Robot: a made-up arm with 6 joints. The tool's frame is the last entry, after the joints. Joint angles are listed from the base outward.
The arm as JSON. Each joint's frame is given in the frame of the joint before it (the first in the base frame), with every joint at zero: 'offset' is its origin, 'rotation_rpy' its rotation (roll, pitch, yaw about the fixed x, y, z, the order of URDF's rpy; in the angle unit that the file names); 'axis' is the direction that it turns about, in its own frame. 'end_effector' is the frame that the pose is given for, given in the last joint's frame.
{
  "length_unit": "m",
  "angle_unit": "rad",
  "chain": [
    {
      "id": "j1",
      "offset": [
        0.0,
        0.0,
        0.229
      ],
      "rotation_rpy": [
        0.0,
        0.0,
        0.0
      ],
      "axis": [
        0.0,
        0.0,
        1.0
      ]
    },
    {
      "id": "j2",
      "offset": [
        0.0,
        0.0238,
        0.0
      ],
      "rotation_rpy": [
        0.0,
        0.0,
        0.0
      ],
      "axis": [
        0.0,
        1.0,
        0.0
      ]
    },
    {
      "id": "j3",
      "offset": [
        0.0,
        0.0,
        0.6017
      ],
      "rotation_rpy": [
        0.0,
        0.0,
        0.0
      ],
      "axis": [
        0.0,
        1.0,
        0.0
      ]
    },
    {
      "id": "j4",
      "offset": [
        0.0,
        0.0,
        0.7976
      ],
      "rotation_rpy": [
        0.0,
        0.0,
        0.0
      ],
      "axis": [
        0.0,
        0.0,
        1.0
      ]
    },
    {
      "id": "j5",
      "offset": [
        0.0,
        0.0,
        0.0
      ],
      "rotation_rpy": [
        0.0,
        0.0,
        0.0
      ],
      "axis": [
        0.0,
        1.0,
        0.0
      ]
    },
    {
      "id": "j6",
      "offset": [
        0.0,
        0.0,
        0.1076
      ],
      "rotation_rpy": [
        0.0,
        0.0,
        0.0
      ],
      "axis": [
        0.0,
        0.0,
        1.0
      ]
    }
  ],
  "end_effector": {
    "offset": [
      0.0,
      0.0,
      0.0
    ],
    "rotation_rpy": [
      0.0,
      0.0,
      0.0
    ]
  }
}
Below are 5 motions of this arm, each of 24 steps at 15 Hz.
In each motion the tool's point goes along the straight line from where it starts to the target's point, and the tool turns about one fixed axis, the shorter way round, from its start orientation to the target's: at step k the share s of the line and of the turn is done. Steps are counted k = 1, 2, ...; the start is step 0. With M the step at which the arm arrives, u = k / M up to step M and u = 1 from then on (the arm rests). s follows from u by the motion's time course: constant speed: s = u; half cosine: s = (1 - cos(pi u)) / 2; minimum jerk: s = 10 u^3 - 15 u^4 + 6 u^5.
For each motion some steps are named. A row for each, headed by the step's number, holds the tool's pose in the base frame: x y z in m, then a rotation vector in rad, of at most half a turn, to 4 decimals.
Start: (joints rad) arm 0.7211 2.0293 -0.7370 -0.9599 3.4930 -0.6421
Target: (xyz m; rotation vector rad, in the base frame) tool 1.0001 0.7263 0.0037 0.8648 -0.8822 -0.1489
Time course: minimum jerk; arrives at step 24
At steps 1, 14, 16, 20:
1: 0.8682 0.8351 0.1745 0.1394 -1.6602 0.5349
14: 0.9544 0.7640 0.0629 0.6389 -1.1768 0.0833
16: 0.9724 0.7492 0.0396 0.7313 -1.0635 -0.0090
20: 0.9954 0.7302 0.0098 0.8429 -0.9135 -0.1254

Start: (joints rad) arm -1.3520 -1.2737 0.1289 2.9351 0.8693 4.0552
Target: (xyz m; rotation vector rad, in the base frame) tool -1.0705 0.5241 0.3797 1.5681 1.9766 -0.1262
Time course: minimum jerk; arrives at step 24
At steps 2, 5, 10, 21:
2: -0.2679 1.3693 0.6886 -1.8348 -0.9039 -0.5196
5: -0.3158 1.3188 0.6701 -1.8942 -1.0120 -0.4991
10: -0.5434 1.0792 0.5826 -2.1389 -1.5474 -0.3719
21: -1.0576 0.5377 0.3847 1.5992 1.9864 -0.1148

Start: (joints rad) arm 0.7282 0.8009 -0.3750 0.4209 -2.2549 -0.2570
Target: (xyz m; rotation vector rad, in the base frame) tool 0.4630 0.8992 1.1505 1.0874 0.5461 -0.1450
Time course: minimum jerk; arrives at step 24
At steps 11, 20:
11: 0.4858 0.6306 1.2621 1.2965 -0.5517 0.1884
20: 0.4644 0.8827 1.1574 1.1074 0.4802 -0.1249

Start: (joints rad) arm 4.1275 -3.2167 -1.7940 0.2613 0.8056 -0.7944
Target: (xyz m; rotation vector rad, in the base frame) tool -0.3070 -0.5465 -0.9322 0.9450 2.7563 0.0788
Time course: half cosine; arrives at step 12
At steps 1, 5, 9, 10, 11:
1: -0.4582 -0.7714 -0.1990 1.5847 1.8515 -1.3629
5: -0.4038 -0.6905 -0.4627 1.4182 2.2723 -0.8877
9: -0.3295 -0.5800 -0.8230 1.0737 2.6777 -0.1554
10: -0.3173 -0.5618 -0.8822 1.0052 2.7231 -0.0288
11: -0.3096 -0.5504 -0.9195 0.9605 2.7483 0.0514

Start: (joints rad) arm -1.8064 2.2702 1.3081 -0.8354 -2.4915 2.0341
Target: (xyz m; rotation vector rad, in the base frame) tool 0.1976 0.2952 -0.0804 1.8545 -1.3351 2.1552
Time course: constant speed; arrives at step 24
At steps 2, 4, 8, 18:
2: 0.0382 -0.1681 -0.7602 1.0867 -0.3439 1.1714
4: 0.0527 -0.1260 -0.6984 1.1626 -0.4229 1.2648
8: 0.0816 -0.0418 -0.5748 1.3116 -0.5864 1.4497
18: 0.1541 0.1688 -0.2658 1.6630 -1.0336 1.8985

